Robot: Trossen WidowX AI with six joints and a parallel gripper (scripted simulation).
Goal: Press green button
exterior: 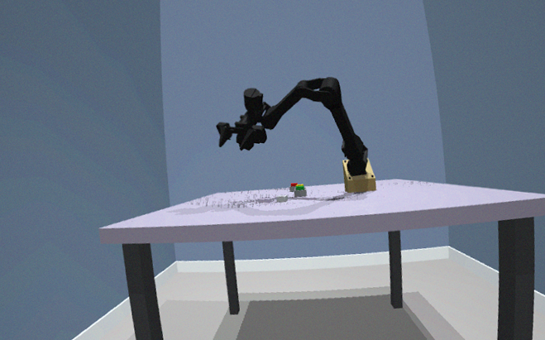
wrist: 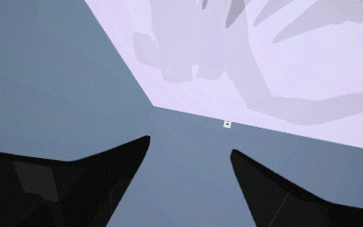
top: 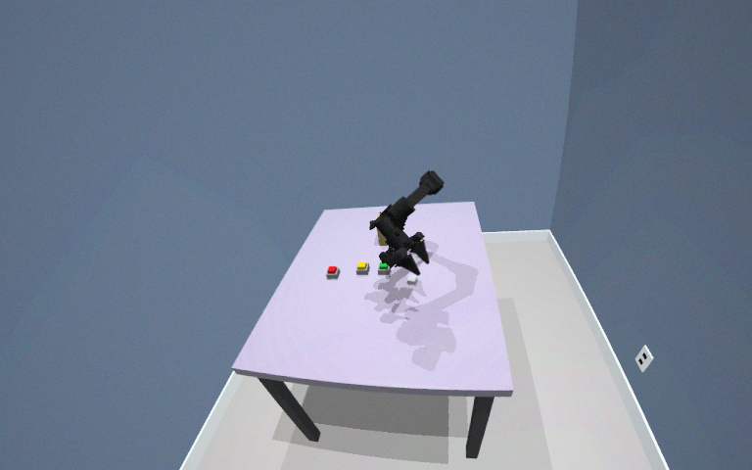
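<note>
The green button lies 23 cm behind my gripper tip, 17 cm to the right of it and 17 cm below it. From my gripper tip the other things lie so: yellow button (24 cm behind, 27 cm to the right, 17 cm below); red button (22 cm behind, 40 cm to the right, 17 cm below); small white block (16 cm behind, 5 cm to the right, 19 cm below).
</note>
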